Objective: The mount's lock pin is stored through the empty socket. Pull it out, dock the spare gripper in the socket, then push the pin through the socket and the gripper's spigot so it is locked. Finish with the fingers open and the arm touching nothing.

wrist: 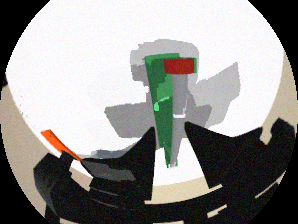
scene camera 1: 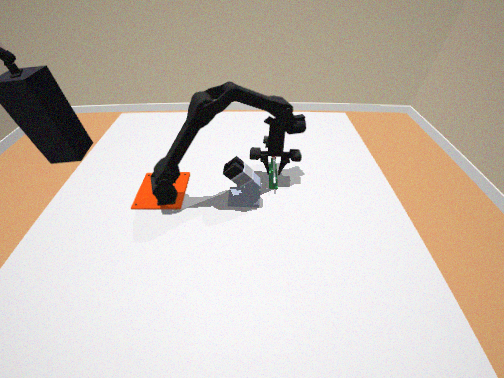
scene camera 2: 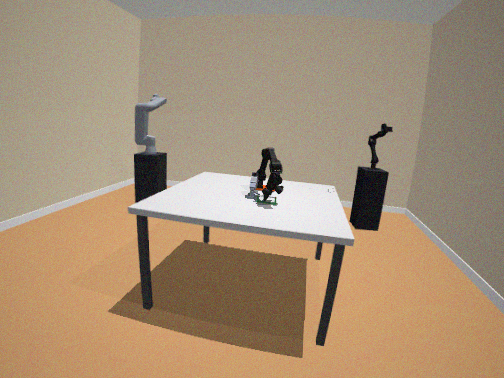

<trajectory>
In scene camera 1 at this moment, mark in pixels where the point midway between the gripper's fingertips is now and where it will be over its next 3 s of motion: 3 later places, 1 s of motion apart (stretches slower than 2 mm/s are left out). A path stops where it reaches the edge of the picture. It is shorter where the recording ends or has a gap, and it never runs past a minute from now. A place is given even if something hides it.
My gripper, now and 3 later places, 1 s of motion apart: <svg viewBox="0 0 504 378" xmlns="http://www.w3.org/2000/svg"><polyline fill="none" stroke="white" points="273,174 274,169 273,163 253,157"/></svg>
</trajectory>
